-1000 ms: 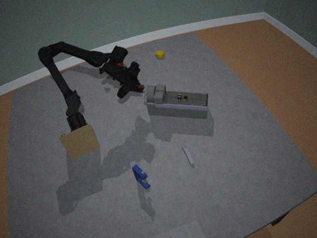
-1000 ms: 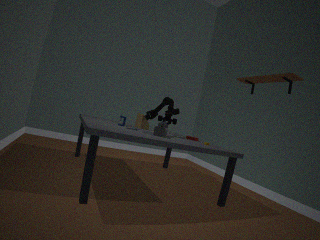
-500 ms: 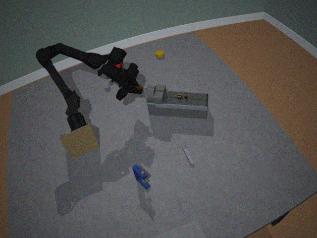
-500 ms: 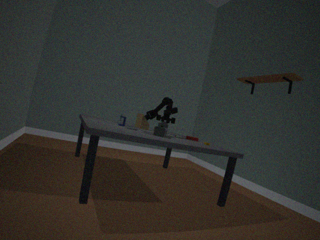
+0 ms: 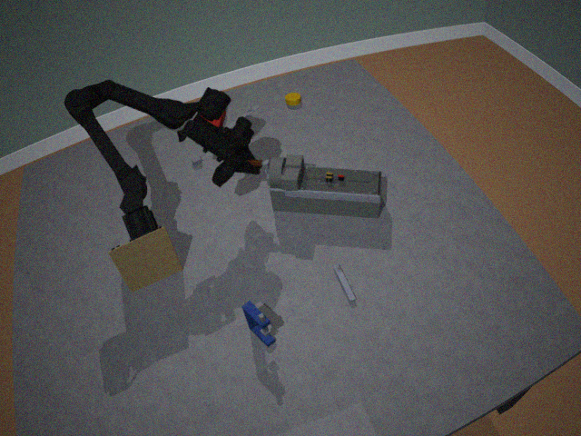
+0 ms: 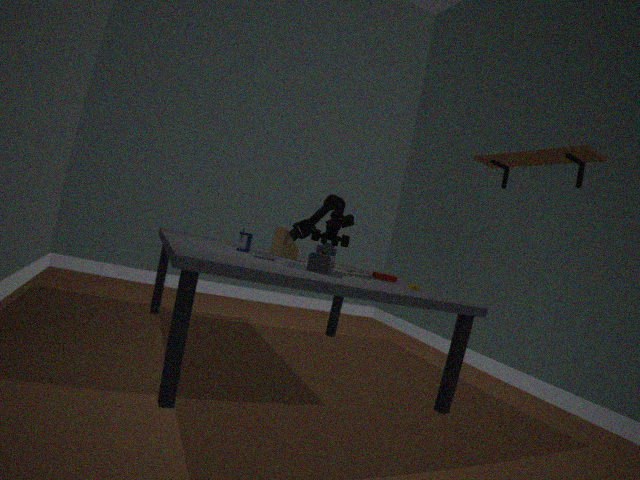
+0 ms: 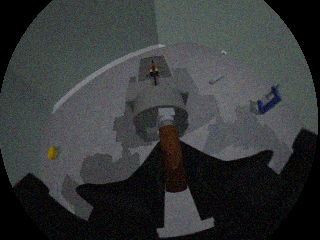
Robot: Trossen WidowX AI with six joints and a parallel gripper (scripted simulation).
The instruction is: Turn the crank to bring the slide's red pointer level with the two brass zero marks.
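Now: the brown crank handle 2 cm above my gripper tip, 1 cm to the left of it and 1 cm behind it. From my gripper tip the other things lie so: grey bar 32 cm to the right, 9 cm below, 7 cm ahead; red pointer 17 cm ahead, 10 cm to the right, 1 cm below; small grey block 22 cm to the left, 13 cm behind, 9 cm below.
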